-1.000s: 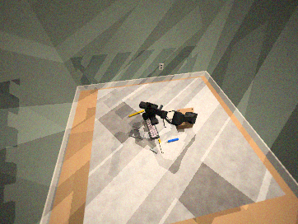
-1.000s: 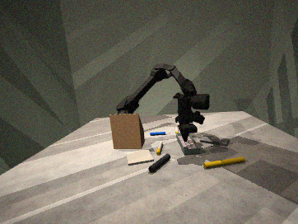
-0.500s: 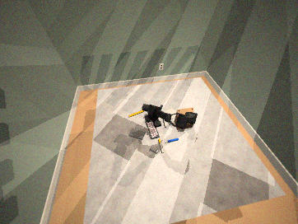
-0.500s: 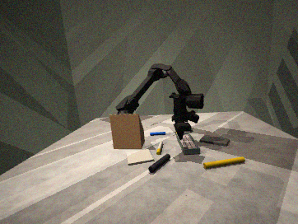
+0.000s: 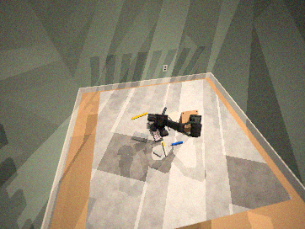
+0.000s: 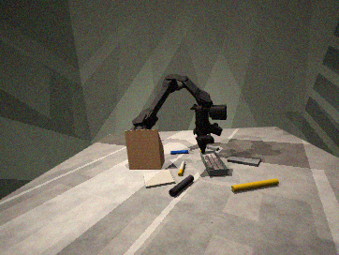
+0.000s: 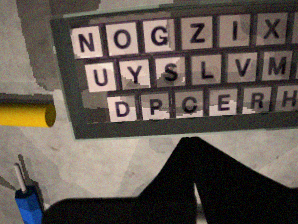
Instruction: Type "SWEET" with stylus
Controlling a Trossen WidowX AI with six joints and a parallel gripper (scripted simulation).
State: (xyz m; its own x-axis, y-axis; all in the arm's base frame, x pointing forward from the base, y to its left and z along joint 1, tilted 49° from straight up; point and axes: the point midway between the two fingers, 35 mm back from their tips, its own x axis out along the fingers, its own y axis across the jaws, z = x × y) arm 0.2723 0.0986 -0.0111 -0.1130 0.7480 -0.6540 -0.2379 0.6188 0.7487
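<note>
The blue stylus lies 10 cm behind my gripper tip, 11 cm to the left of it and 3 cm below it. From my gripper tip the other things lie so: pale flat card: 16 cm behind, 18 cm to the right, 4 cm below; then grey flat slab: 18 cm ahead, 2 cm to the left, 4 cm below; then black cylinder: 6 cm behind, 23 cm to the right, 3 cm below.
</note>
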